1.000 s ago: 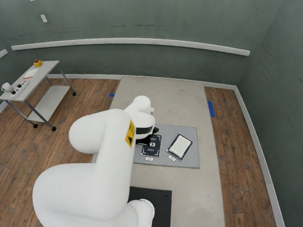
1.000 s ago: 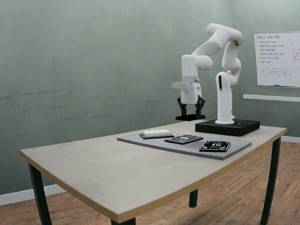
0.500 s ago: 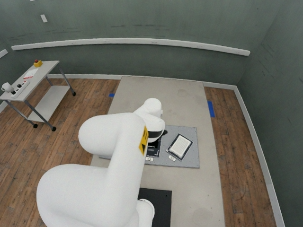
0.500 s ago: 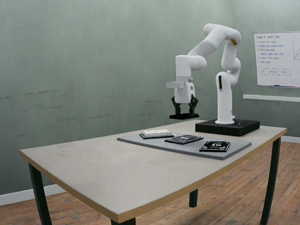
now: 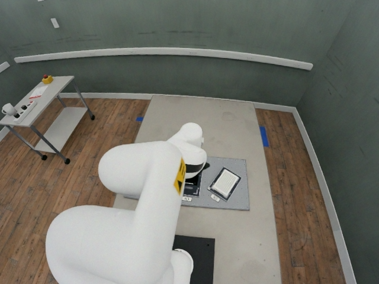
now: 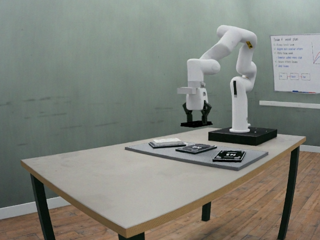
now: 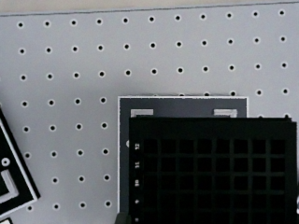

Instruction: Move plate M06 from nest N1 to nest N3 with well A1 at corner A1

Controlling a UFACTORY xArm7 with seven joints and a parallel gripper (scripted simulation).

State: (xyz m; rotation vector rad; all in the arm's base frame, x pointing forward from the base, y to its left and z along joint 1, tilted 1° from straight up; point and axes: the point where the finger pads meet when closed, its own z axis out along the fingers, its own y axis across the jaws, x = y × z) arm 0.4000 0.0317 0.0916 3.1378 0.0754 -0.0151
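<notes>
My gripper is now 13 cm above the dark nest N3. From my hand the other things lie so: white plate M09: 2 cm ahead, 19 cm to the right, 11 cm below; black plate M06: 1 cm below.
</notes>
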